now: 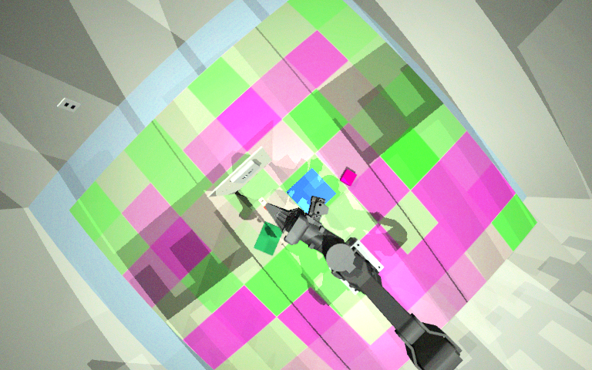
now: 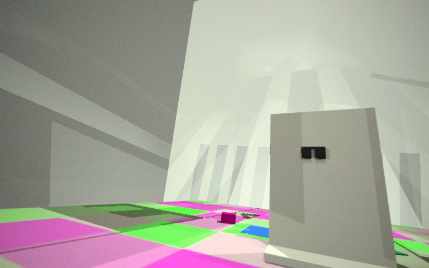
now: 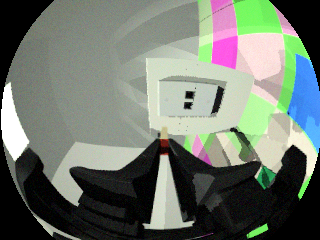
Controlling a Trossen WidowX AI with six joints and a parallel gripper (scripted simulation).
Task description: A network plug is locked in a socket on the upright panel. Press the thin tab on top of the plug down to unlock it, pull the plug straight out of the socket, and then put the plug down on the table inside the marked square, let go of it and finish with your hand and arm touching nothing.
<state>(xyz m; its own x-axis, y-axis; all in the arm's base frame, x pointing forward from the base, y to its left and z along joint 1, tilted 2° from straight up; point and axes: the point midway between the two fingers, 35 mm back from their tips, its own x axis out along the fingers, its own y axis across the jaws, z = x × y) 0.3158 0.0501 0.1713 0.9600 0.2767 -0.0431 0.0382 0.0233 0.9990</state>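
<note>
Now: gripper tip 110 mm short of the grey panel and 110 mm above it.
</note>
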